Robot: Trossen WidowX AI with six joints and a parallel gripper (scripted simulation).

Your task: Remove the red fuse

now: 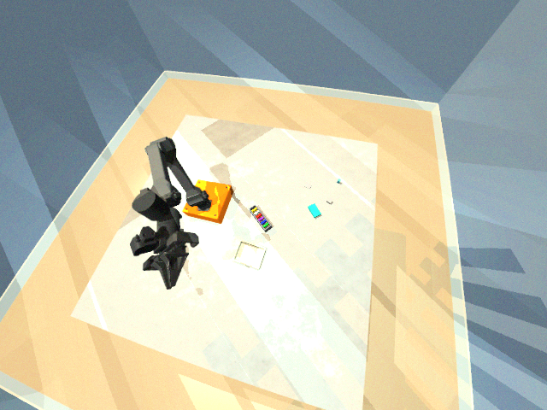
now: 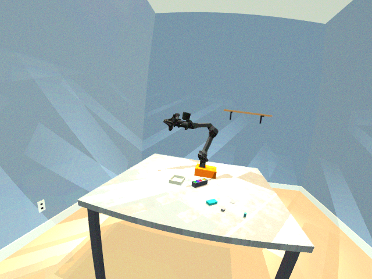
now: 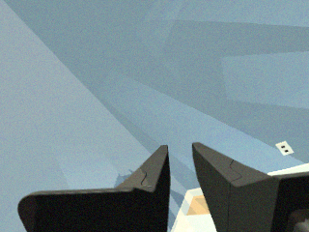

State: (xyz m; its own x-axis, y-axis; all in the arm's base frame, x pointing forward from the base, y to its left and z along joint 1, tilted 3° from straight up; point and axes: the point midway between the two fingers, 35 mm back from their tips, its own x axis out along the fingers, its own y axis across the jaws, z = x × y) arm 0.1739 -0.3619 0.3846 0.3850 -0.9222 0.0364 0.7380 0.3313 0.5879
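Now: gripper tip 11 cm short of the red fuse, 36 cm to the right of it and 45 cm above it. The rest, counted from my gripper tip: grey piece (46 cm ahead, 48 cm to the left, 47 cm below); cyan block (39 cm ahead, 42 cm to the left, 47 cm below); pale square tray (9 cm ahead, 16 cm to the left, 47 cm below).
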